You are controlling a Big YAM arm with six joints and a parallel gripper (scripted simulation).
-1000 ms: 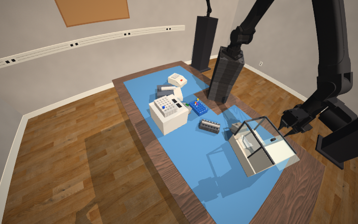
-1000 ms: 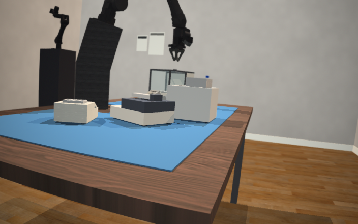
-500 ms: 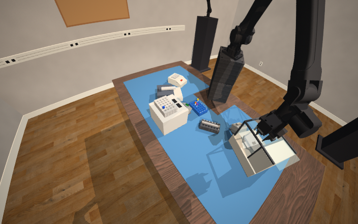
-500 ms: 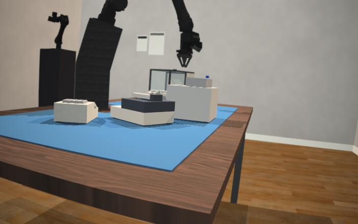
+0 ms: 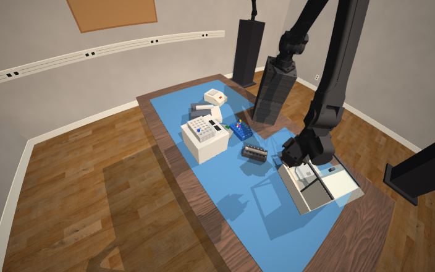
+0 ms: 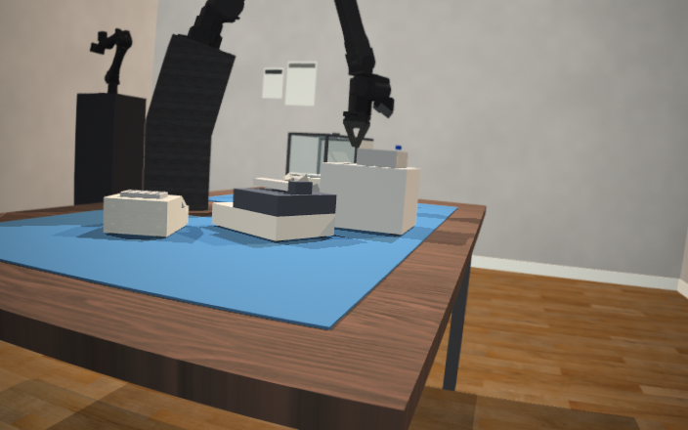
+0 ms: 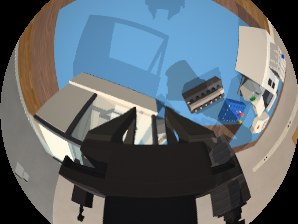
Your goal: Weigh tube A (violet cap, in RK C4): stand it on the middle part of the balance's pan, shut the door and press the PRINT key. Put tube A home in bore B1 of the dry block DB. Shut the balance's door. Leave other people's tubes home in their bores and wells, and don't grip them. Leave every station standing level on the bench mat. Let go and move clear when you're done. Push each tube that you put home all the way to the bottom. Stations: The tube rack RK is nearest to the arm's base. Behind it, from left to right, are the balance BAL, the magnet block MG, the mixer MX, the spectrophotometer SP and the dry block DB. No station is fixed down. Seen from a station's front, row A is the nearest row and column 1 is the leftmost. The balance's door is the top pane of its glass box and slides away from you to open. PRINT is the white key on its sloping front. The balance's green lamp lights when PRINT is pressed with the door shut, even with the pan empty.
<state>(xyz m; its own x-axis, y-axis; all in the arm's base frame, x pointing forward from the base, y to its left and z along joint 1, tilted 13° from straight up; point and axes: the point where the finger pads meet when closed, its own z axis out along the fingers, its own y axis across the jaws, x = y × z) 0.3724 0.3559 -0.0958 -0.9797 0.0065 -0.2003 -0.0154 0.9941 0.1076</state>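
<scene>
My hand is 350 mm to the left of the blue rack RK, 170 mm above it and 110 mm past it. From my hand the other things lie so: balance door (170 mm to the left, 90 mm behind, 20 mm above); round white print key (190 mm behind, 120 mm below, 50 mm to the right); dark magnet block (170 mm to the right, 160 mm below, 50 mm behind).
</scene>
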